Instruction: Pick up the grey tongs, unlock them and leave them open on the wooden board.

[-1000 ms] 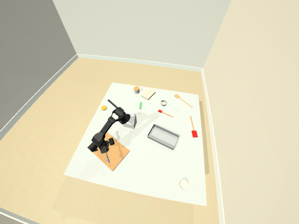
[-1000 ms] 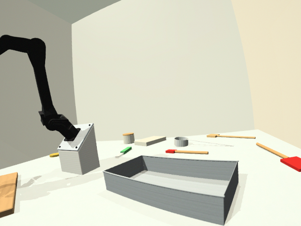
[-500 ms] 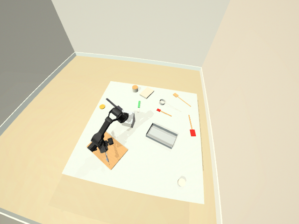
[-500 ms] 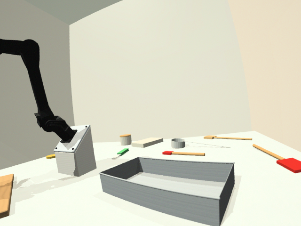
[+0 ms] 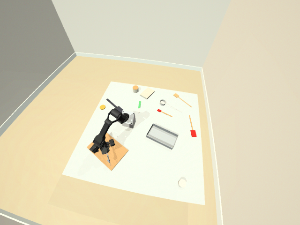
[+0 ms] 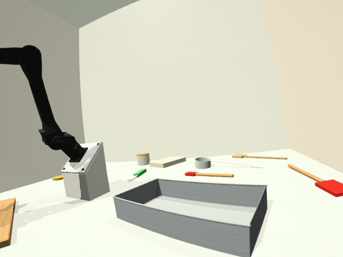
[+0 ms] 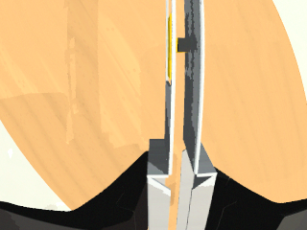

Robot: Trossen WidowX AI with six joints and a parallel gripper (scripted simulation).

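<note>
My gripper tip is now 50 mm above the wooden board, 10 mm to the right of it and 10 mm past it. Round my gripper tip: green-handled tool: 600 mm to the left, 150 mm ahead, 50 mm below; then dark spatula: 540 mm to the left, 150 mm behind, 50 mm below; then roasting tin: 500 mm ahead, 280 mm to the left, 30 mm below.
</note>
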